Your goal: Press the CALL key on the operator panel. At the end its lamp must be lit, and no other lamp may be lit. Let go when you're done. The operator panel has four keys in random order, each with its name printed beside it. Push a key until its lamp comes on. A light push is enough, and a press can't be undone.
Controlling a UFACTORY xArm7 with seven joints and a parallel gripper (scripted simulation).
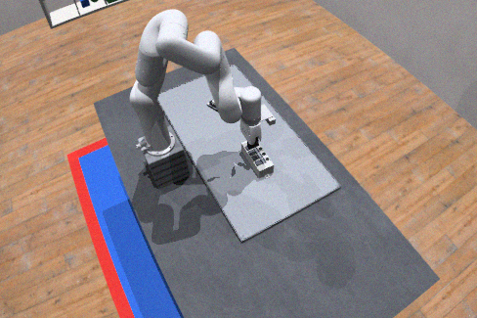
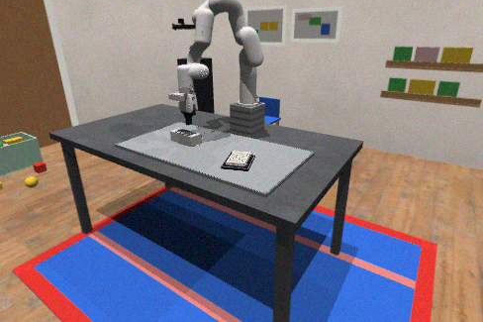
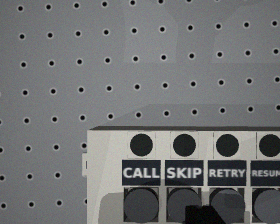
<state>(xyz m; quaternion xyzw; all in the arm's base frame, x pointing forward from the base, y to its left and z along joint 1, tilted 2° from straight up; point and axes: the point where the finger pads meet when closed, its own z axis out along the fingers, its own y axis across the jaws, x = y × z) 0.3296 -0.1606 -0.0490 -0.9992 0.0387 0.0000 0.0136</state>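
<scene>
The operator panel lies 1 cm ahead of my hand, 1 cm to the right of it and 7 cm below it.
</scene>
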